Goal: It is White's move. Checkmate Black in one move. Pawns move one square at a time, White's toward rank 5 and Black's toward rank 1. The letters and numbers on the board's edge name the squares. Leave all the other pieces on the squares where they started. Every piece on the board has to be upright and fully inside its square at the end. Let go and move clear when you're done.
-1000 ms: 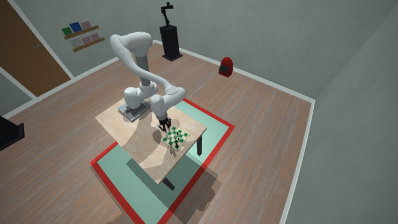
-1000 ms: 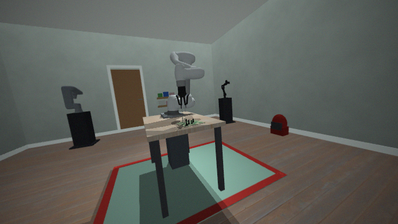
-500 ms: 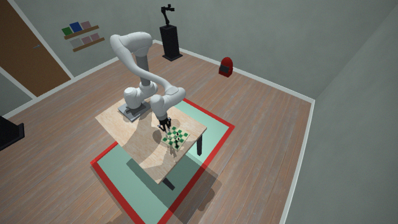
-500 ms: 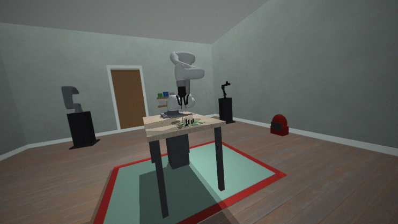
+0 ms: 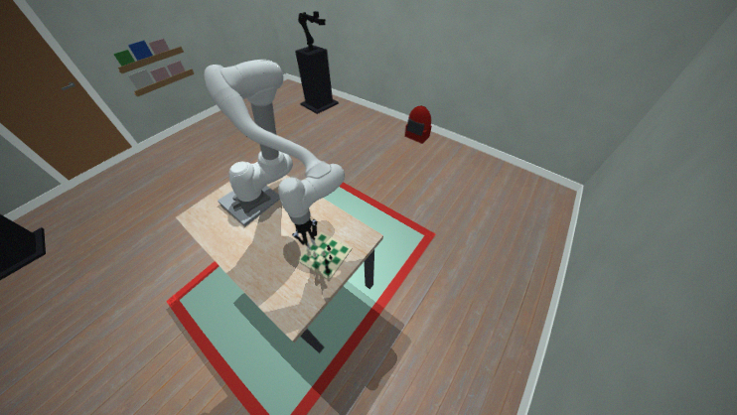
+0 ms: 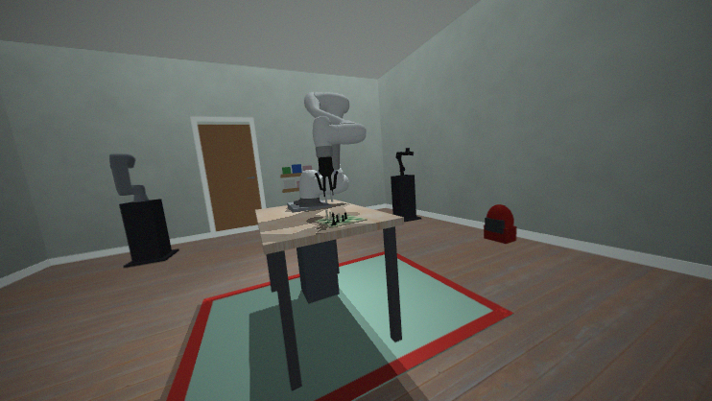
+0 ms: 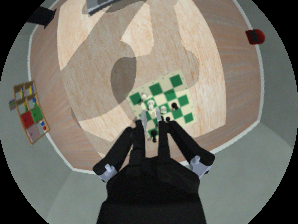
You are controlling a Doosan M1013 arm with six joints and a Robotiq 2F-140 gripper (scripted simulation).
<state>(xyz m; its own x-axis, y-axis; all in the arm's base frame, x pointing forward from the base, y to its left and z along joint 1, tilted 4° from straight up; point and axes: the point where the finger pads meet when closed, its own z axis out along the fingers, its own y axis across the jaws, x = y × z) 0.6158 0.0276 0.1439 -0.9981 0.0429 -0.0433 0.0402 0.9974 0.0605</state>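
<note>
Now: the white chess piece 110 mm below my hand. Also, from my hand: chessboard 140 mm below, 40 mm to the left, 30 mm ahead.
</note>
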